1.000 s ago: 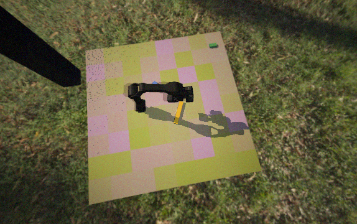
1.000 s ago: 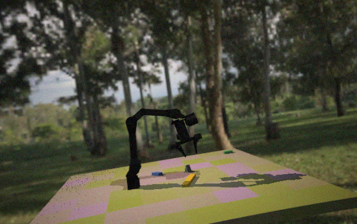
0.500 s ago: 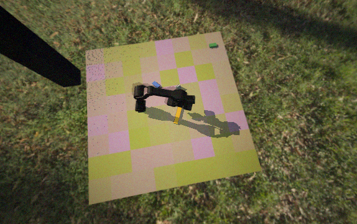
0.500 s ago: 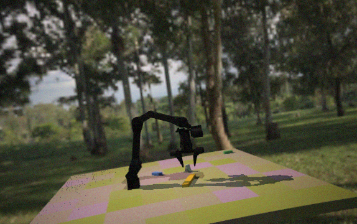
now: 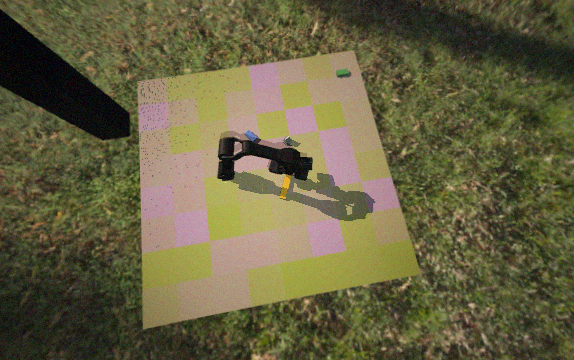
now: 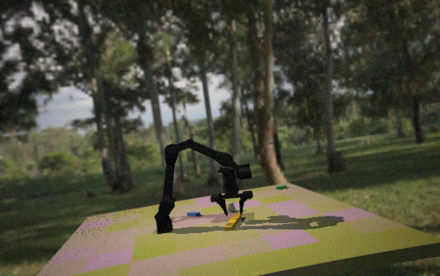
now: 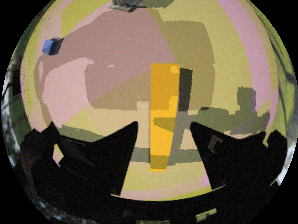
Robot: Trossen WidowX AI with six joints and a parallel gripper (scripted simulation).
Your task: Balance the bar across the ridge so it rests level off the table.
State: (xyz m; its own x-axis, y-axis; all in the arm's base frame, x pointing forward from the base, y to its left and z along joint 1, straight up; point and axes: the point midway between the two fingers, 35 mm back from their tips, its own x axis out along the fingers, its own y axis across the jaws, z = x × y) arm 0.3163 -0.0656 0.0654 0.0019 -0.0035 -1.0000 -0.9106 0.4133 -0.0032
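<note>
The yellow bar lies 30 mm to the right of my gripper tip, 20 mm below it and 10 mm behind it. Round my gripper tip: small blue block (260 mm to the left, 160 mm behind, 20 mm below); then small green block (570 mm to the left, 420 mm ahead, 20 mm below).
</note>
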